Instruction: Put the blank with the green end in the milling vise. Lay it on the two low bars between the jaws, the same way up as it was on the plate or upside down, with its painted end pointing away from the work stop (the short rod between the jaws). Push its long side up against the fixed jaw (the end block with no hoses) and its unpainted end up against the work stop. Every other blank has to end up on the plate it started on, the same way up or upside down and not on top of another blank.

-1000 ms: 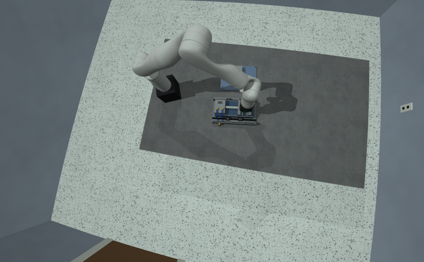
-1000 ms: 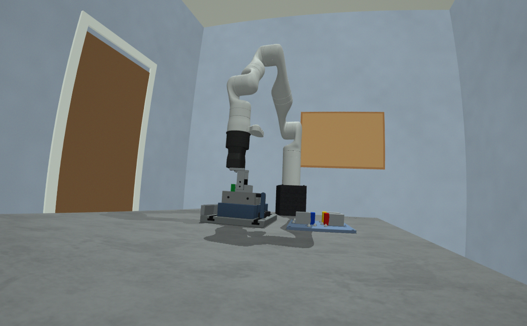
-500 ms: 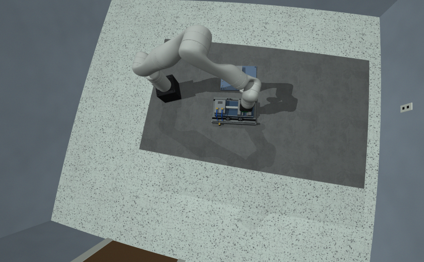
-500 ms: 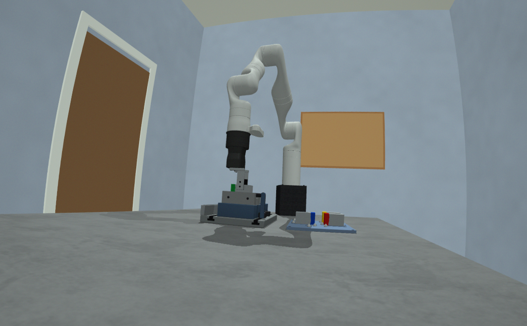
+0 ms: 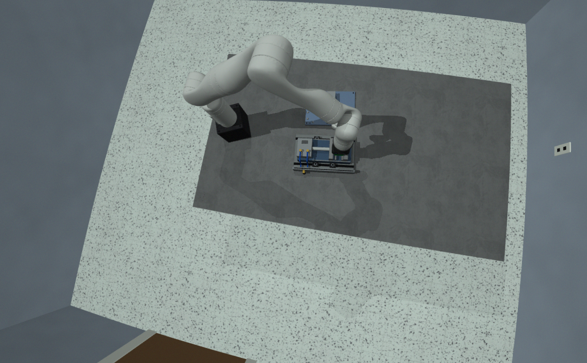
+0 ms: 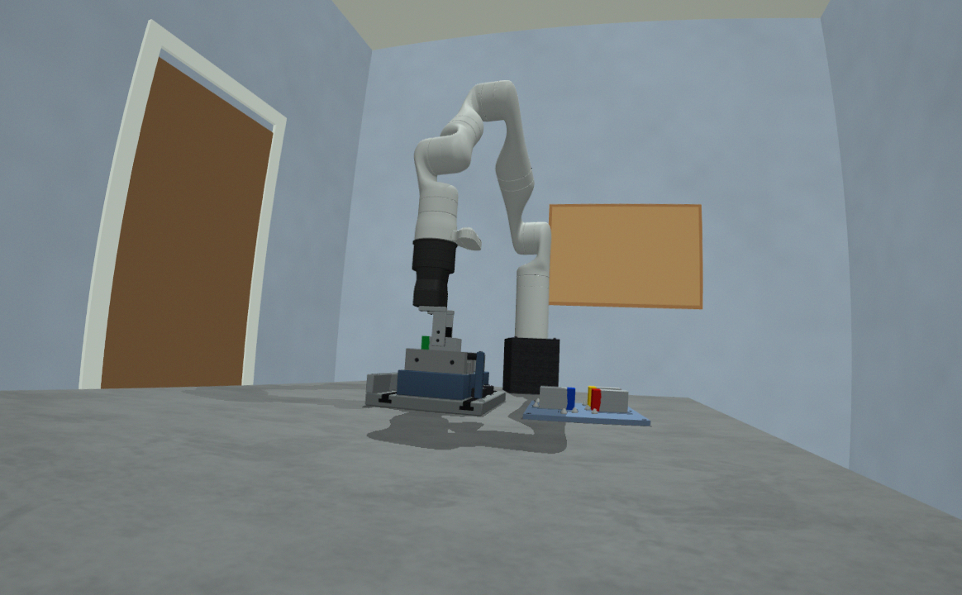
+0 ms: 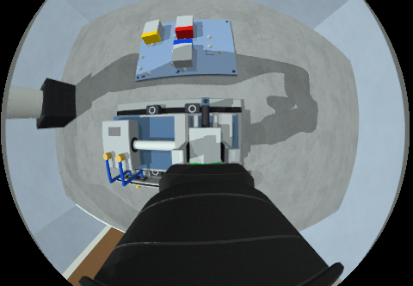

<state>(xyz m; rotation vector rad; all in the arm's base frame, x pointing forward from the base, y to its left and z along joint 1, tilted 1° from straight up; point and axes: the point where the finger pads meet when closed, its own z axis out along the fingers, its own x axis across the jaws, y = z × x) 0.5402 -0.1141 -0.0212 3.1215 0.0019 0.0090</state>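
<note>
Now: hand 2 cm above the green-ended blank. The rest, counted from my hand: fixed jaw (4 cm below, 3 cm ahead); milling vise (8 cm below, 7 cm behind); work stop rod (5 cm to the left, 3 cm below).
</note>
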